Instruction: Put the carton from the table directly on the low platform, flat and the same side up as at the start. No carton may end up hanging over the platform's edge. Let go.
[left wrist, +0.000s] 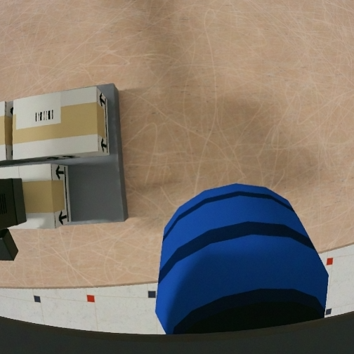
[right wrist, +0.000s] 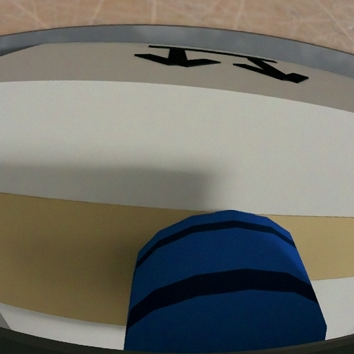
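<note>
The carton, white with a tan tape band, lies flat over the front part of the low grey platform, tape side up. Its front side is close to the platform's front edge. Whether its underside touches the platform is hidden. My right suction cup, blue, is against the carton's top and holds it. My left suction cup is to the right of the platform, above the table, with nothing on it.
Another carton lies on the platform behind the held one, with a narrow gap between. Part of a further carton shows at the left edge. Dark parts of the right arm's tool reach over the held carton. Tiled floor shows beyond the table's edge.
</note>
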